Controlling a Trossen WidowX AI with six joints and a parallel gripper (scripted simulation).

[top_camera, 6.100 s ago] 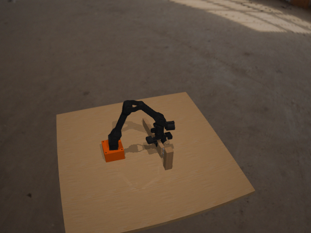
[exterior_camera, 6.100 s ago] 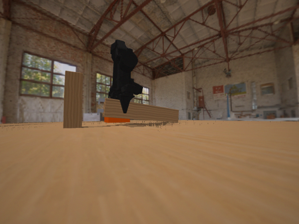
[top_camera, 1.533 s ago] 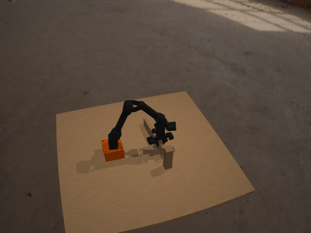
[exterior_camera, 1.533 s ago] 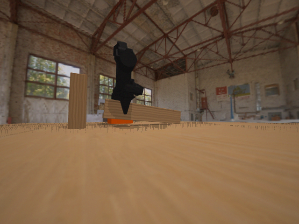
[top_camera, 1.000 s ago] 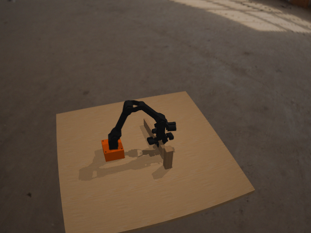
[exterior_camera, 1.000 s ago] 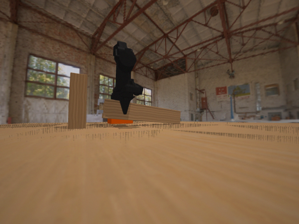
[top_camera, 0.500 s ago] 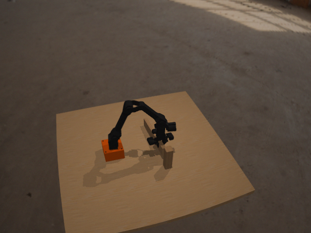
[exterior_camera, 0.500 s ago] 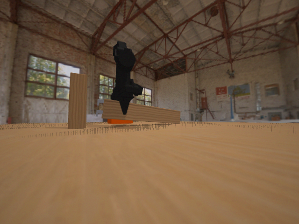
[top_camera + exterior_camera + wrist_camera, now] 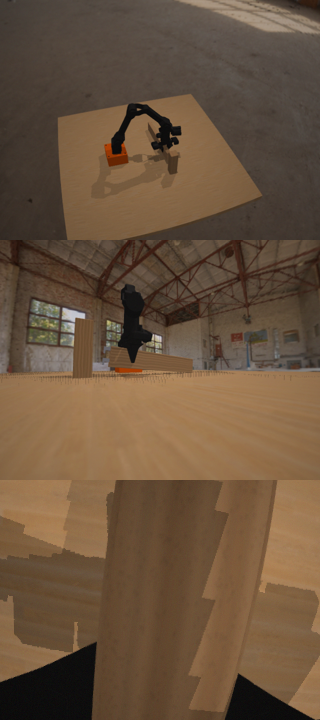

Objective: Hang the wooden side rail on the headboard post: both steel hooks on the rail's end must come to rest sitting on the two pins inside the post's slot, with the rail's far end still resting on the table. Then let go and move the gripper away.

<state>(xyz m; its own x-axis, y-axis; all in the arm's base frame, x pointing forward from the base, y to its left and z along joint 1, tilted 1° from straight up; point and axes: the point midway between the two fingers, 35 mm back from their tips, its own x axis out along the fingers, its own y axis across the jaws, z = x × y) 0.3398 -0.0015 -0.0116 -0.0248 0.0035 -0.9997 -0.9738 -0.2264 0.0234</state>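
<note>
Now: the headboard post 15 cm to the right of my gripper tip, 4 cm above it and 3 cm ahead of it.
</note>
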